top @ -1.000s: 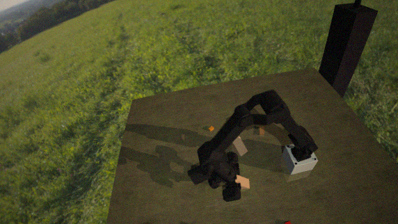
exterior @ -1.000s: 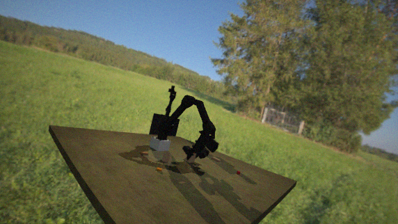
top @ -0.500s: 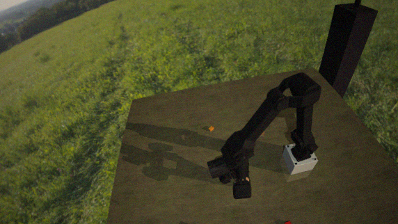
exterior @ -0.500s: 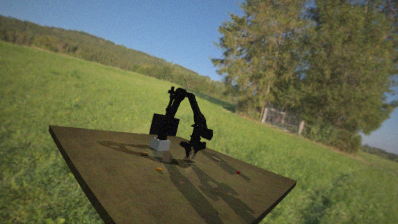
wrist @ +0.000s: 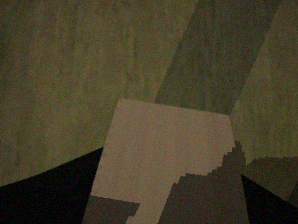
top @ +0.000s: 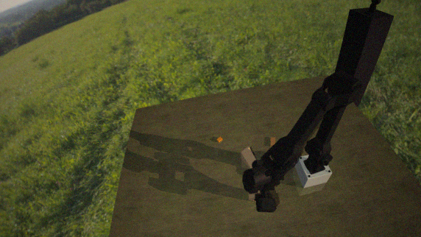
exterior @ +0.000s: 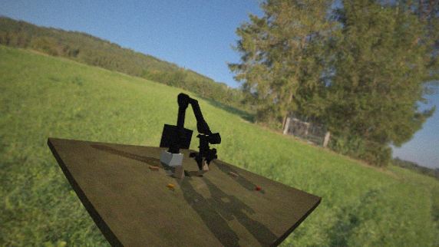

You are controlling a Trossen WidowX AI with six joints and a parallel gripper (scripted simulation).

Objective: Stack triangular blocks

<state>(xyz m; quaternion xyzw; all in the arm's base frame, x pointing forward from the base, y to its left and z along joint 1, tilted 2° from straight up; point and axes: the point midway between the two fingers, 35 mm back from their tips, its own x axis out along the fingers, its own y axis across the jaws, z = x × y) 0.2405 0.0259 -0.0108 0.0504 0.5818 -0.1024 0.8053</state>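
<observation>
My gripper tip is now 10 mm below the triangular block. Also, from my gripper tip: orange piece (70 mm ahead, 330 mm to the right, 30 mm below).
</observation>
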